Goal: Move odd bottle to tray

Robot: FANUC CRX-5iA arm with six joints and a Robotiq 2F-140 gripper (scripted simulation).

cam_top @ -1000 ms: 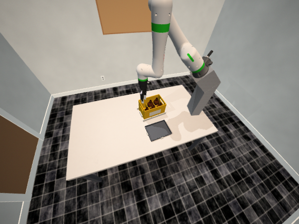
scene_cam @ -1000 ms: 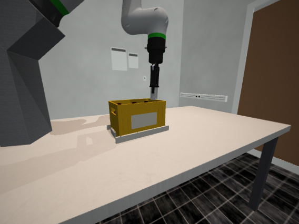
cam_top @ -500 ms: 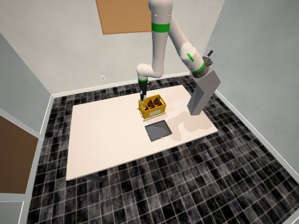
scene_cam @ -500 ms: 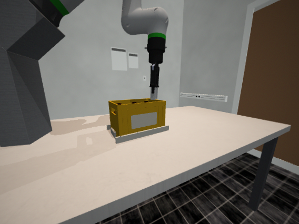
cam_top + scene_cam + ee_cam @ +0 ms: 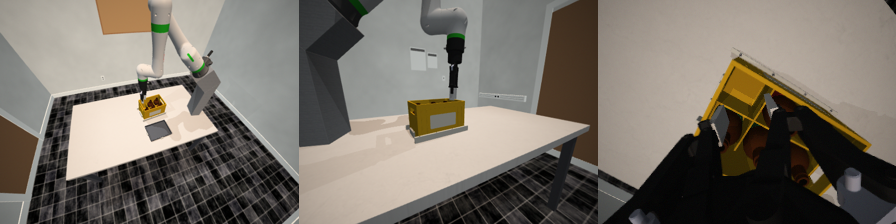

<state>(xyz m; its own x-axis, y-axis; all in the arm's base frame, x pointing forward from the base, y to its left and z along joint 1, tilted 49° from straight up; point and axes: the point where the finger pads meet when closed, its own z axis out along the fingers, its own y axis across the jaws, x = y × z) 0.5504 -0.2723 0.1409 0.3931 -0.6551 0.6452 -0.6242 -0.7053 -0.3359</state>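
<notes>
Right now the crate is 130 mm below my hand, 70 mm to the left of it and 70 mm behind it. From my hand the other things lie so: brown bottle: 120 mm below, 110 mm to the left, 60 mm behind; dark grey tray: 320 mm to the left, 200 mm below, 40 mm ahead.
</notes>
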